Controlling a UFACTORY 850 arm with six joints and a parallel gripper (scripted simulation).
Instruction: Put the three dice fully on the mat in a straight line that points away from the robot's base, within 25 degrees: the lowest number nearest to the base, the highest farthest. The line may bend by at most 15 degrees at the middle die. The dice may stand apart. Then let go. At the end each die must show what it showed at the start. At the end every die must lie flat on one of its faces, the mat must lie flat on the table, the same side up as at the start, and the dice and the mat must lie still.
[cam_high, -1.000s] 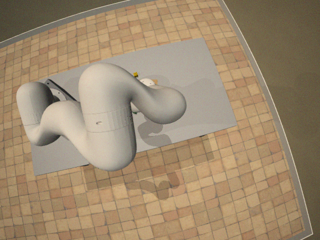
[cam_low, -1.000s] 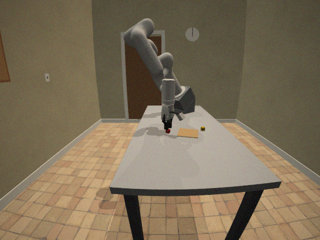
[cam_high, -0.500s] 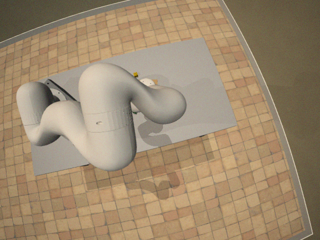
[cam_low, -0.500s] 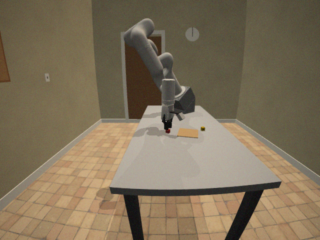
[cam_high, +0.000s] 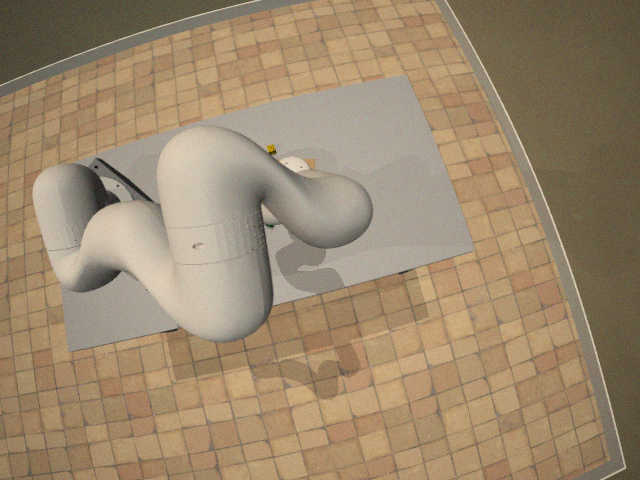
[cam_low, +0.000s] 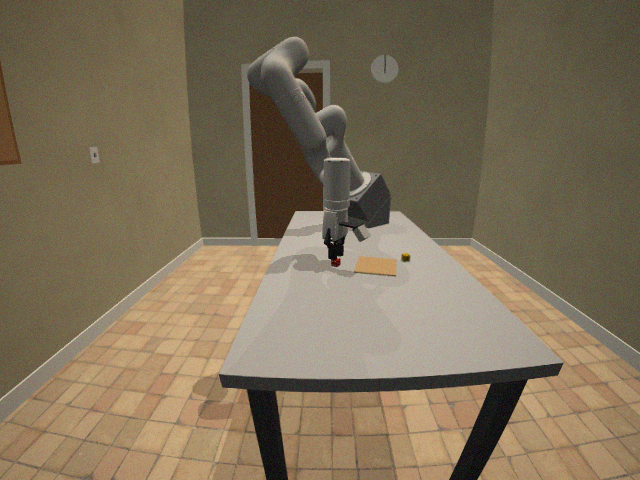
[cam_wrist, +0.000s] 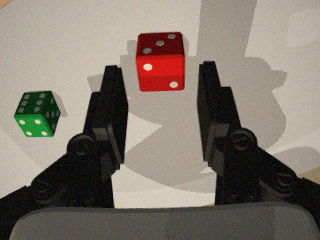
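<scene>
Now: hand 40 mm above the red die. Round my hand: green die 100 mm behind, 40 mm below, 20 mm to the left; yellow die 260 mm to the left, 40 mm below, 20 mm behind; mat 140 mm to the left, 50 mm below, 20 mm ahead.
</scene>
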